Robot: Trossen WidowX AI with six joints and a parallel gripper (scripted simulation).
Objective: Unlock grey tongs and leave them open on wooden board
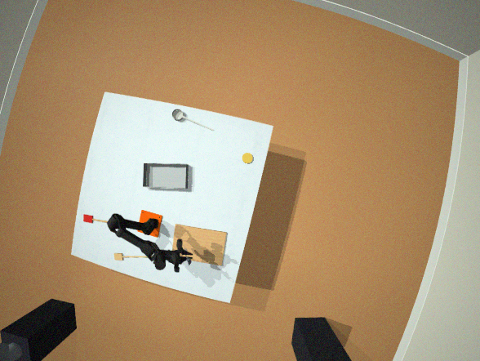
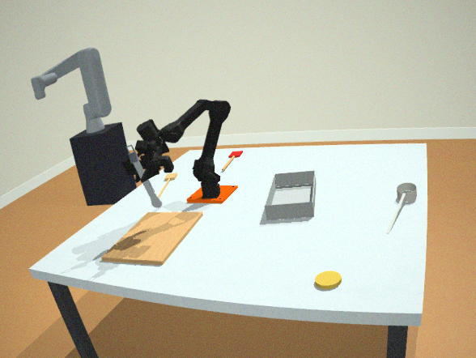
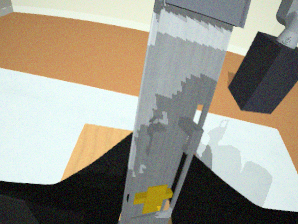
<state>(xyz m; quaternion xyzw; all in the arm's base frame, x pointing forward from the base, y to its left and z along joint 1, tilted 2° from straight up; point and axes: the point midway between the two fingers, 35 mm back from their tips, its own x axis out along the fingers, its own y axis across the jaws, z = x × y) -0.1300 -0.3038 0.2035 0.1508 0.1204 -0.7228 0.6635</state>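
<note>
My gripper tip is now 210 mm above the wooden board and 10 mm to the right of it. The rest, counted from my gripper tip: yellow lock piece (40 mm to the left, 10 mm above); grey roasting tin (460 mm ahead, 260 mm to the left, 190 mm below); yellow disc (620 mm ahead, 290 mm to the right, 210 mm below).
</note>
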